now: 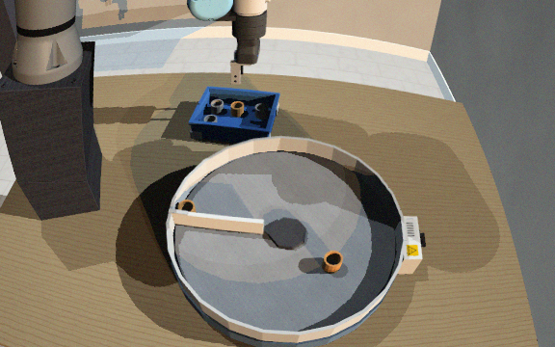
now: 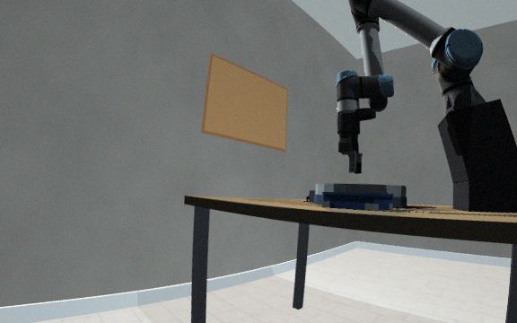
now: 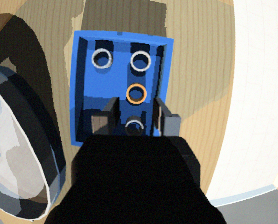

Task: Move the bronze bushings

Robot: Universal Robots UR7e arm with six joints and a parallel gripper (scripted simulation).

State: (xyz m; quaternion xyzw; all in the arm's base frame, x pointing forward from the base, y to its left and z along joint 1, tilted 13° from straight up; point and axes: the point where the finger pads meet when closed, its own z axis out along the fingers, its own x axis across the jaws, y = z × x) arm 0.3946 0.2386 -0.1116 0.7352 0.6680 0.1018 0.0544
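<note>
Now: the blue crate 30 mm to the right of my hand and 110 mm below it. The rest, counted from my hand: grey turntable disc: 110 mm ahead, 380 mm to the right, 80 mm below.
</note>
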